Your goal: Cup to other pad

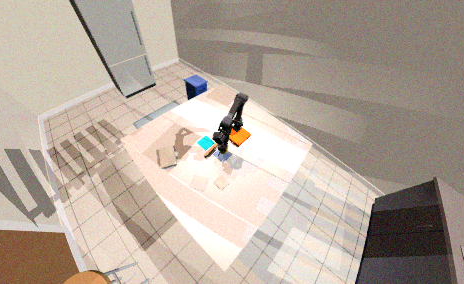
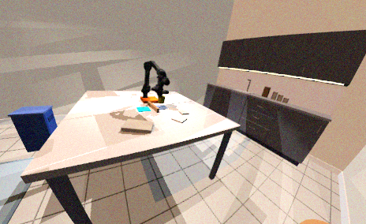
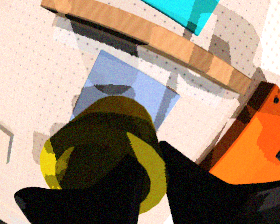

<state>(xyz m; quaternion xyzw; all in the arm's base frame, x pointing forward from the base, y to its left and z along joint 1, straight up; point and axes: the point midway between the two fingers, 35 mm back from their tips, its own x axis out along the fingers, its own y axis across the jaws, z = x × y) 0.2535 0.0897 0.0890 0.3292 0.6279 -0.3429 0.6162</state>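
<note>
The cyan pad is 6 cm ahead of my gripper tip, 16 cm to the right of it and 9 cm below it. The rest, counted from my gripper tip: flat board: 38 cm ahead, 25 cm to the right, 7 cm below; then yellow cup: 2 cm ahead, 2 cm to the left; then light blue pad: 3 cm ahead, 2 cm to the left, 9 cm below.
</note>
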